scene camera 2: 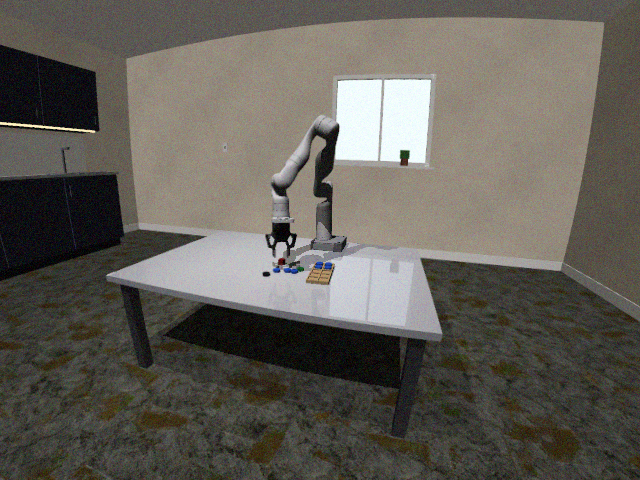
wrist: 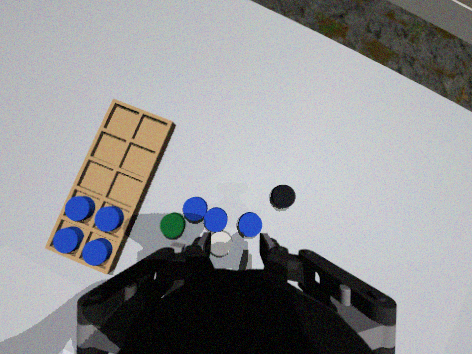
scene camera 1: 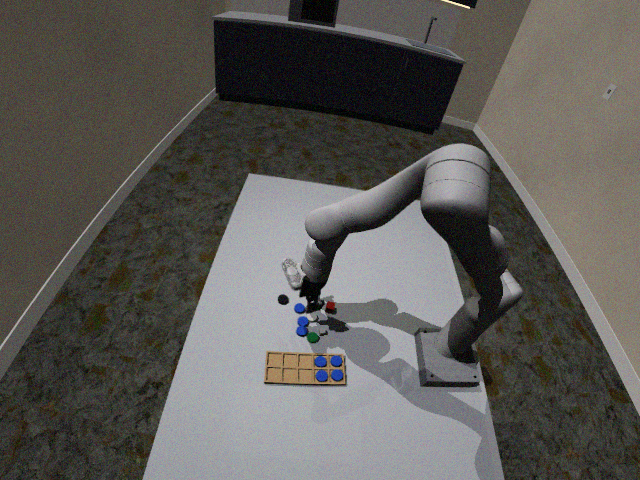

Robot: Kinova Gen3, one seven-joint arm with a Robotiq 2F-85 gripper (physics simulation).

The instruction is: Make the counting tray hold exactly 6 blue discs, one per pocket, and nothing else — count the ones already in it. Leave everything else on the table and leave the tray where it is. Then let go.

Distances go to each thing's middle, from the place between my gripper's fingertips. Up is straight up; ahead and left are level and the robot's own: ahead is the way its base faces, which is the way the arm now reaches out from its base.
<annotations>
The wooden counting tray (scene camera 1: pixel 289 368) lies 180 mm to the left of my hand, 60 mm below it and 10 mm behind it.
</annotations>
